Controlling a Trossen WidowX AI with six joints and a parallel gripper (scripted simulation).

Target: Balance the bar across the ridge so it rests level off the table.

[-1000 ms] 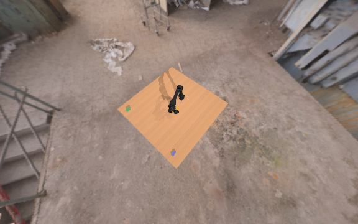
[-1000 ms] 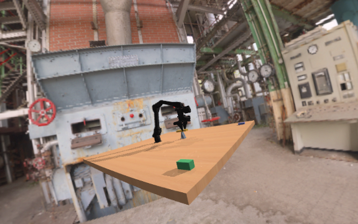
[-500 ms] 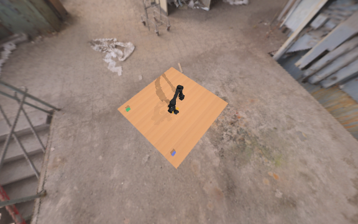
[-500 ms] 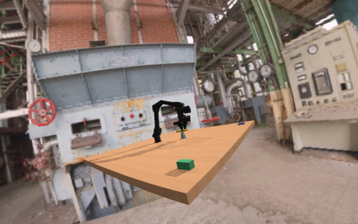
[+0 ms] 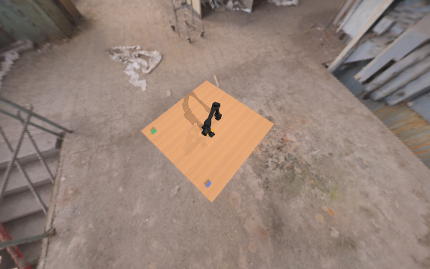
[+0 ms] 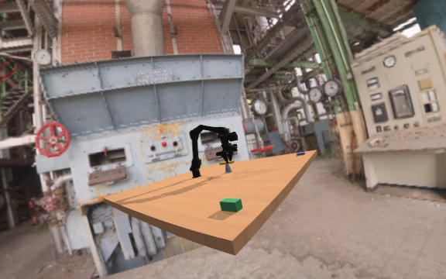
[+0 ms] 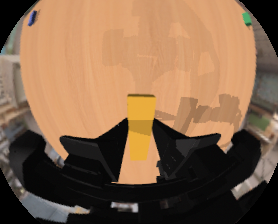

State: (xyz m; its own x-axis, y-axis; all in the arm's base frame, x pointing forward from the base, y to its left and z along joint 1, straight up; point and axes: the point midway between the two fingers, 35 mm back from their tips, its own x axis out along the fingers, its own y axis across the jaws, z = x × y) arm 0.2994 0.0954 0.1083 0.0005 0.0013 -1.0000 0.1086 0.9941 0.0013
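Now: gripper tip 30 mm past the yellow bar. Round my gripper tip: small blue block 440 mm ahead, 400 mm to the left, 70 mm below; then green block 600 mm to the right, 440 mm ahead, 60 mm below.
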